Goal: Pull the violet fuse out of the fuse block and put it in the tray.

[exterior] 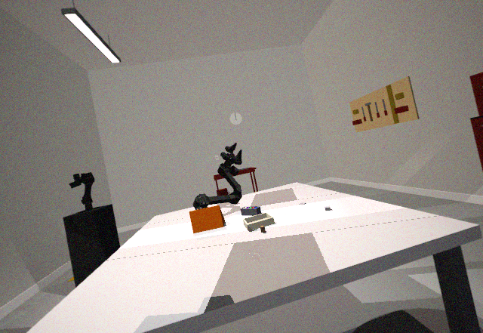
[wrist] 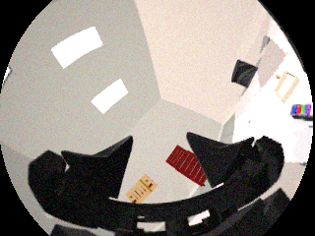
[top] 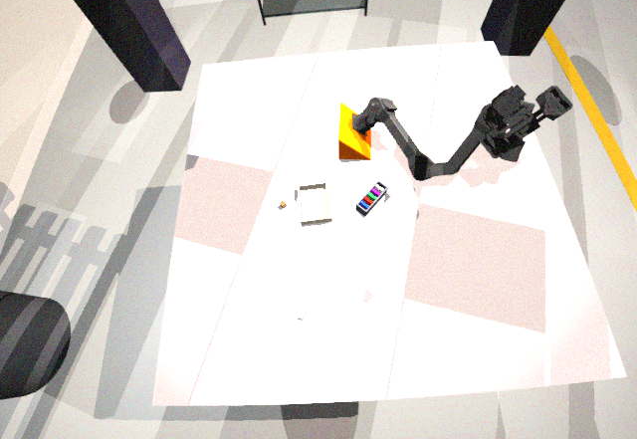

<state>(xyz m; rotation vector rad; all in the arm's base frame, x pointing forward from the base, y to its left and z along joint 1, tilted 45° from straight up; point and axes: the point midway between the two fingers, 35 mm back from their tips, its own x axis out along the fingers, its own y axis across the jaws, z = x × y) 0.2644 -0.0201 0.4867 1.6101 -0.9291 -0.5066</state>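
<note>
My gripper tip is now 4 cm past the violet fuse, 26 cm to the left of it and 40 cm above it. Also, from my gripper tip: pale cube 34 cm ahead, 48 cm to the right, 41 cm below; brown cube 57 cm to the right, 41 cm below; tray 1 cm behind, 46 cm to the right, 42 cm below.
</note>
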